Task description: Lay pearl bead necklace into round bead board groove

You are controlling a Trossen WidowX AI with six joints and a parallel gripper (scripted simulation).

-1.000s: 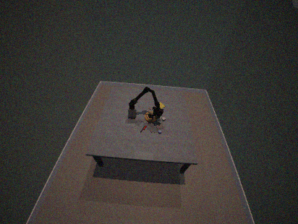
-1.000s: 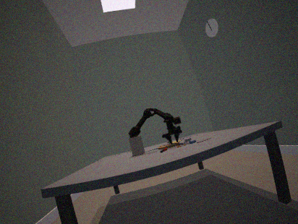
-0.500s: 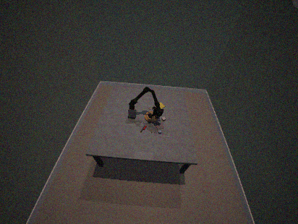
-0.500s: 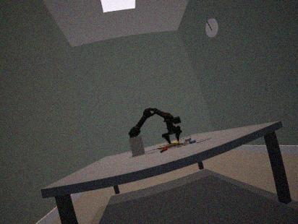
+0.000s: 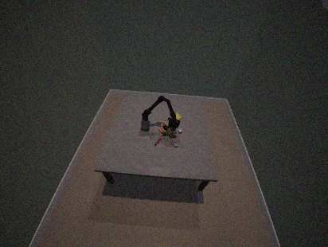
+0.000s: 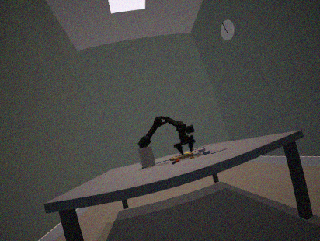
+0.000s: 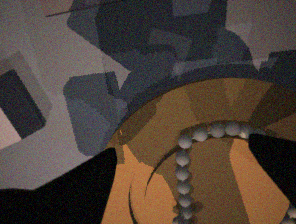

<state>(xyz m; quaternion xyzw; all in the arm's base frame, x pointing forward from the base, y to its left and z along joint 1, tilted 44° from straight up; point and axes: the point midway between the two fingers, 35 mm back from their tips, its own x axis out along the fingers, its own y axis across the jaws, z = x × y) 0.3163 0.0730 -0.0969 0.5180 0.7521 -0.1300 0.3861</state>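
The grey flat piece lies 11 cm to the right of my gripper tip, 9 cm ahead of it and 2 cm below it. Also, from my gripper tip: red tool: 18 cm to the right, 12 cm behind, 2 cm below; then bluish piece: 20 cm to the right, 10 cm ahead, 1 cm below; then yellow object: 31 cm to the left, 6 cm ahead, 2 cm below.
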